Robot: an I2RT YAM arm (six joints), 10 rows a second.
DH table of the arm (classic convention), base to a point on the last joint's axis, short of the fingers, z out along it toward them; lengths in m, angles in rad. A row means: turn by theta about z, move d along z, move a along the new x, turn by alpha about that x. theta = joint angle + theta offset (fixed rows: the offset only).
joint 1: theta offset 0  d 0.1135  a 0.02  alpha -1.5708
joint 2: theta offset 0  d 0  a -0.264  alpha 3.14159
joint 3: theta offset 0.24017  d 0  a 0.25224  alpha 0
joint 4: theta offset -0.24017  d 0  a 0.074  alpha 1.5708
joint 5: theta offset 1.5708  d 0  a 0  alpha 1.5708
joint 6: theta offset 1.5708  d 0.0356  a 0  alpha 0
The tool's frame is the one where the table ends.
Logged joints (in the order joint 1, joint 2, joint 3, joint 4, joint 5, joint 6), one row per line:
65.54 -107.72 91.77 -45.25 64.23 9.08
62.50 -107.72 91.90 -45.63 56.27 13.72
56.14 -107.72 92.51 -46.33 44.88 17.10
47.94 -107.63 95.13 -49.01 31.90 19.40
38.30 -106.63 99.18 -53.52 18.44 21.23
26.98 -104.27 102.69 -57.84 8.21 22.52
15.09 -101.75 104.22 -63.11 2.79 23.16
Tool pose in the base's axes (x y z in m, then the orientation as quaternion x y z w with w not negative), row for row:
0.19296 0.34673 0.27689 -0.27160 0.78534 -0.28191 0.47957
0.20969 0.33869 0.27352 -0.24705 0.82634 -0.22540 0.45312
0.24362 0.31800 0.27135 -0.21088 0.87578 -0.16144 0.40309
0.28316 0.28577 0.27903 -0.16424 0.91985 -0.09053 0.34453
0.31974 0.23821 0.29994 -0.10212 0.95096 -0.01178 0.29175
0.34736 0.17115 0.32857 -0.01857 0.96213 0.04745 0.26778
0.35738 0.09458 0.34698 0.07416 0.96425 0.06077 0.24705
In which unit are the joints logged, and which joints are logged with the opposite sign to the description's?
The joints are logged in degrees. Opposite sign: joint 2.
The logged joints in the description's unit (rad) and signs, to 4 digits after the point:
1.1439 1.8801 1.6017 -0.7898 1.1210 0.1585
1.0908 1.8801 1.6040 -0.7964 0.9821 0.2395
0.9798 1.8801 1.6146 -0.8086 0.7833 0.2985
0.8367 1.8785 1.6603 -0.8554 0.5568 0.3386
0.6685 1.8610 1.7310 -0.9341 0.3218 0.3705
0.4709 1.8199 1.7923 -1.0095 0.1433 0.3930
0.2634 1.7759 1.8190 -1.1015 0.0487 0.4042

